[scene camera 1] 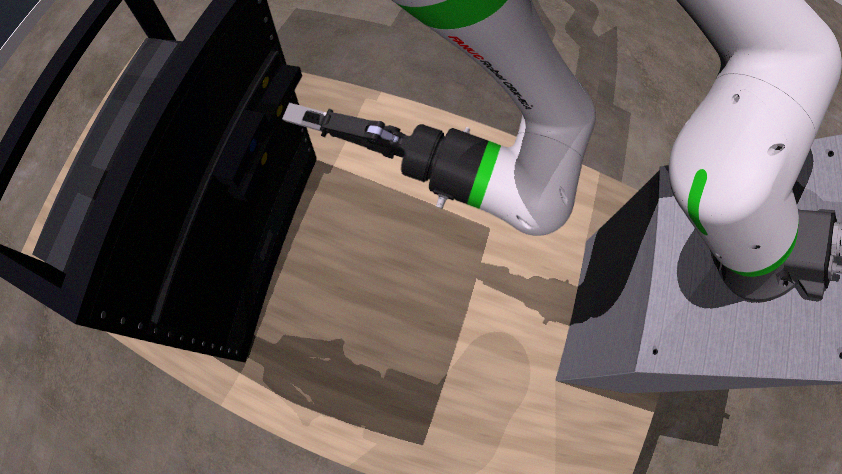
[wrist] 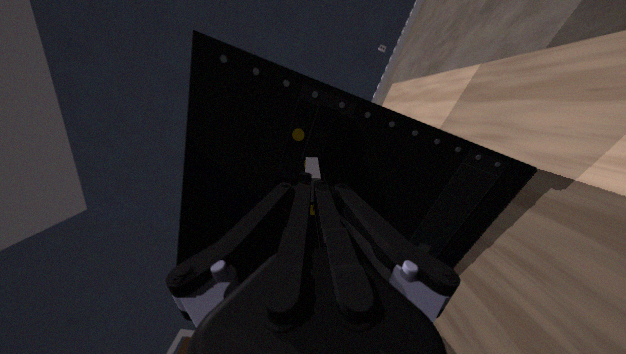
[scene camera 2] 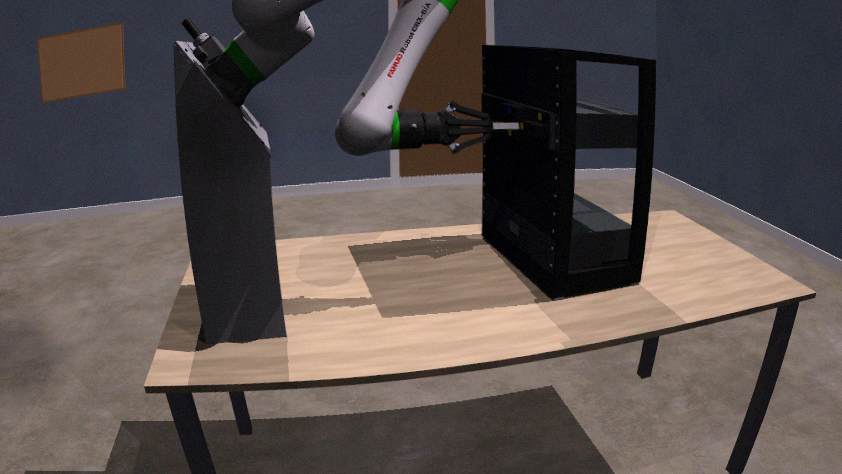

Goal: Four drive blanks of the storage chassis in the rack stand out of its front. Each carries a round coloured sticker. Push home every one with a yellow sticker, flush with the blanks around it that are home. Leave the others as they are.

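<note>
The black rack holds the storage chassis. Three yellow stickers show on its front: one near the end, a middle one and a third one. The blue sticker sits beside the third; it does not show in the wrist view. My gripper is shut and empty, its tips at the middle yellow sticker, partly covering it in the wrist view. Contact and how far each blank stands out are too dark to tell.
The rack stands on a wooden table. The arm's grey pedestal stands at the table's other end. A second, lower unit sits at the bottom of the rack.
</note>
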